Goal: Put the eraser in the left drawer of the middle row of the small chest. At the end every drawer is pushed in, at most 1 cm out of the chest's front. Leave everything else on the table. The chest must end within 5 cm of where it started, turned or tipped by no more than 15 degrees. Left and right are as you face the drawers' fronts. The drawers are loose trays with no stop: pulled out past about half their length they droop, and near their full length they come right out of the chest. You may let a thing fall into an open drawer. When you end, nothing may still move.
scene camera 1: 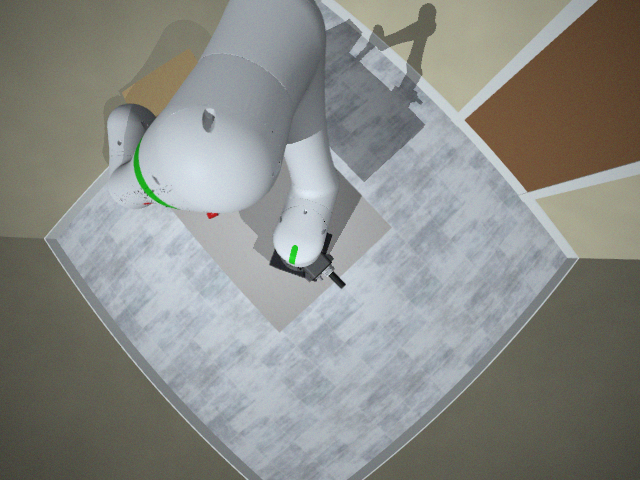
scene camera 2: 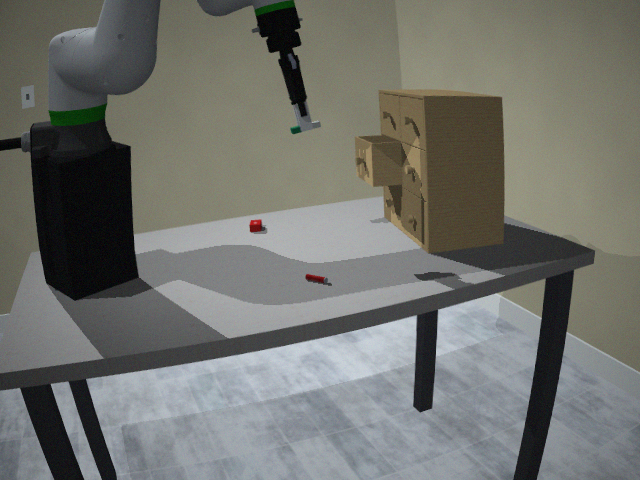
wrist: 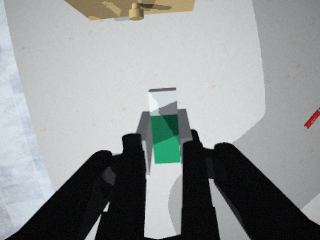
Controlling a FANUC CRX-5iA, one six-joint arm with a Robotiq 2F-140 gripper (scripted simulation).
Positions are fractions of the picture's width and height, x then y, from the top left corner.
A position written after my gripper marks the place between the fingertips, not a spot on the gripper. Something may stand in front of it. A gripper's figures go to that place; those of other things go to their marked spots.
Labels:
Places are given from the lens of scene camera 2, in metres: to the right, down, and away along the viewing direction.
my gripper (scene camera 2: 0.48, 0.27): -0.03, -0.24, 1.32
wooden chest (scene camera 2: 0.73, 0.29): 0.30, -0.21, 1.18

